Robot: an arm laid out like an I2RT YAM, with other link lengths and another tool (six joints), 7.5 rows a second.
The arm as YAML. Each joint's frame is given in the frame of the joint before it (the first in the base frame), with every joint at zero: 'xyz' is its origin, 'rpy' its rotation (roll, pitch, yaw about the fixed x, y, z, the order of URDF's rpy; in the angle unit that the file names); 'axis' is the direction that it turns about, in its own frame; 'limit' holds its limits. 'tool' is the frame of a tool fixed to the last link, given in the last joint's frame.
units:
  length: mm
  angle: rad
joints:
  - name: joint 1
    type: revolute
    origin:
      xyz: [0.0, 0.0, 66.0]
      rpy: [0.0, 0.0, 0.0]
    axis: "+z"
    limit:
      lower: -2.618
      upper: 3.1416
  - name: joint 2
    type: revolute
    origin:
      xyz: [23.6, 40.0, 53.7]
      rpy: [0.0, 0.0, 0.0]
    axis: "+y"
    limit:
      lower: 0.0
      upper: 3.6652
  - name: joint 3
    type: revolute
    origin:
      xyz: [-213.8, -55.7, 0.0]
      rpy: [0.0, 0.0, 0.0]
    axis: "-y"
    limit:
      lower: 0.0
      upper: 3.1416
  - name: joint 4
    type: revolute
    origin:
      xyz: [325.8, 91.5, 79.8]
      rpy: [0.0, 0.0, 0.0]
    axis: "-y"
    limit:
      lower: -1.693
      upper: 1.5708
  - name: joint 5
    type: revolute
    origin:
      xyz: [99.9, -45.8, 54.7]
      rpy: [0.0, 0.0, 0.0]
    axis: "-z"
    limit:
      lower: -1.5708
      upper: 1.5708
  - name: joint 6
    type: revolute
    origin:
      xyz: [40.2, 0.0, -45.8]
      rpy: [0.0, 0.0, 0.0]
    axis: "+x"
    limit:
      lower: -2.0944
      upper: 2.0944
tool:
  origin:
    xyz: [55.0, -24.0, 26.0]
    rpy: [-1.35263, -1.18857, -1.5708]
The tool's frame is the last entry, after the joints.
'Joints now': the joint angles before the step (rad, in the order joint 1, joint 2, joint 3, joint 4, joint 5, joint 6). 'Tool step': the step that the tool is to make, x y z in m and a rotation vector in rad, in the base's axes. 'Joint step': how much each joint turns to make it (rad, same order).
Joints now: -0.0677, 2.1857, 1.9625, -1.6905, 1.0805, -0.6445
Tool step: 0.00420, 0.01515, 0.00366, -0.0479, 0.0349, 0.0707
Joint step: 0.0358, -0.0001, -0.0001, 0.0001, 0.0584, -0.0364
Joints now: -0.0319, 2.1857, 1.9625, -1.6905, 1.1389, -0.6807
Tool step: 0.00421, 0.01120, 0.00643, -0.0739, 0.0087, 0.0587
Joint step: 0.0290, 0.0000, 0.0001, -0.0001, 0.0797, -0.0080
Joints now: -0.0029, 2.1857, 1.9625, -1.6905, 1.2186, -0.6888
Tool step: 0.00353, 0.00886, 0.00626, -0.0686, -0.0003, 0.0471
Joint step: 0.0225, 0.0000, 0.0001, -0.0001, 0.0729, -0.0002
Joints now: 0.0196, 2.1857, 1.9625, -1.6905, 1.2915, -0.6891
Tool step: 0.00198, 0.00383, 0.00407, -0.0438, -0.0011, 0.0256
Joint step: 0.0100, 0.0000, 0.0000, 0.0000, 0.0465, 0.0000
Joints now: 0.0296, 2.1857, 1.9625, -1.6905, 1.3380, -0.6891
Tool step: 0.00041, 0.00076, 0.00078, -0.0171, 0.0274, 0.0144
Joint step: 0.0019, 0.0000, 0.0000, 0.0000, 0.0195, -0.0286
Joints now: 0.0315, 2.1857, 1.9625, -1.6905, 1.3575, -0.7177
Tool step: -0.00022, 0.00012, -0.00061, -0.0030, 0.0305, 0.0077
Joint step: 0.0000, -0.0002, -0.0002, 0.0002, 0.0045, -0.0315
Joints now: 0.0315, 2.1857, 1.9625, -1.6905, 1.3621, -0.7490
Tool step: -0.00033, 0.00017, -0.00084, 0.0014, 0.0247, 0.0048
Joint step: 0.0000, -0.0002, -0.0002, 0.0003, -0.0004, -0.0255
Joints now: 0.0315, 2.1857, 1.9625, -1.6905, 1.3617, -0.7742
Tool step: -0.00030, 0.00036, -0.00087, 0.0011, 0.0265, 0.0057
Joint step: 0.0003, 0.0000, 0.0000, 0.0003, 0.0000, -0.0274
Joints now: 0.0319, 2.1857, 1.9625, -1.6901, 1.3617, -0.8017
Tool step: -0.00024, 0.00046, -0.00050, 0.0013, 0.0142, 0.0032
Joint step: 0.0007, 0.0000, 0.0000, -0.0004, -0.0008, -0.0141
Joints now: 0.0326, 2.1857, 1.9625, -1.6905, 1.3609, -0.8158
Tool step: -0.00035, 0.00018, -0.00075, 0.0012, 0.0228, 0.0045
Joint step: 0.0000, -0.0001, 0.0000, 0.0001, -0.0003, -0.0233
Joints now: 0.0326, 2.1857, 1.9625, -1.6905, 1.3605, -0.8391
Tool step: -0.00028, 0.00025, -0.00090, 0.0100, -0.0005, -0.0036
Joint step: 0.0000, -0.0001, -0.0001, 0.0006, -0.0106, 0.0003
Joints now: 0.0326, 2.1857, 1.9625, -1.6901, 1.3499, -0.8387
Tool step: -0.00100, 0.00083, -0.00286, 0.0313, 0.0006, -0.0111
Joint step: 0.0000, -0.0001, -0.0001, 0.0005, -0.0332, -0.0001
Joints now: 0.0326, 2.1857, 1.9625, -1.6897, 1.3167, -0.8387
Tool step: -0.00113, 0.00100, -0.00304, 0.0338, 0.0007, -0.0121
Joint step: 0.0000, -0.0002, -0.0001, 0.0001, -0.0359, 0.0003
